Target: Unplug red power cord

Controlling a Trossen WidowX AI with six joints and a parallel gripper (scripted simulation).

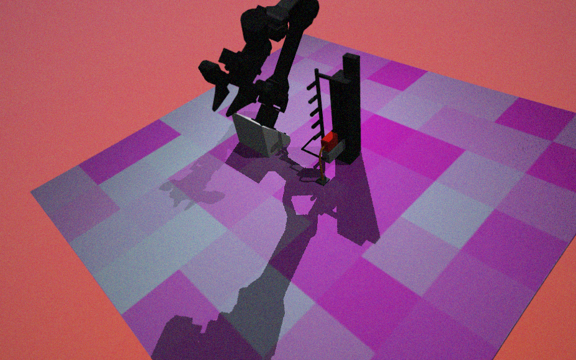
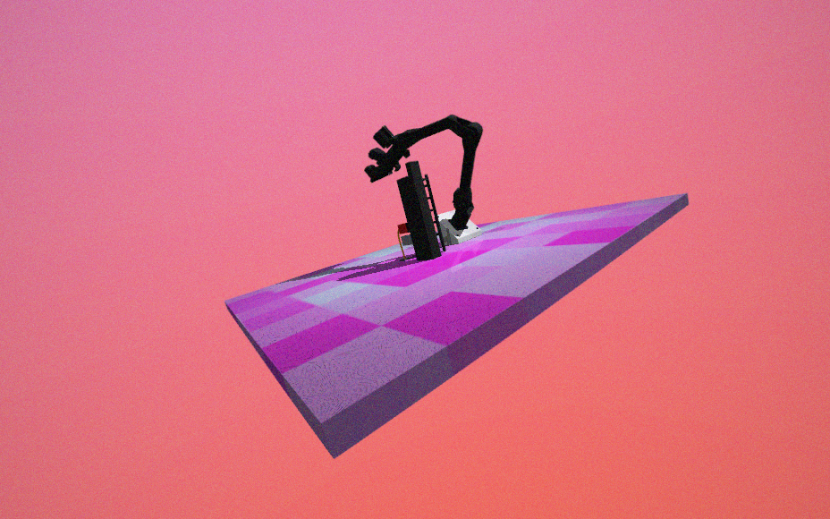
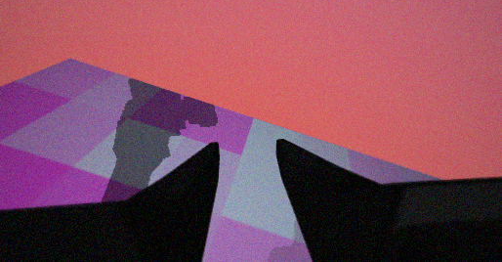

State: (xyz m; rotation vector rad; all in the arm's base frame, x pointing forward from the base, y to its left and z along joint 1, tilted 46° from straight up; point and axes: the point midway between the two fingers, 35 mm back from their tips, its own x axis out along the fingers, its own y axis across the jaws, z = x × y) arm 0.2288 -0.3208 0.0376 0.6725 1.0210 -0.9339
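My gripper tip is 280 mm to the right of the red plug, 210 mm above it and 60 mm short of it.
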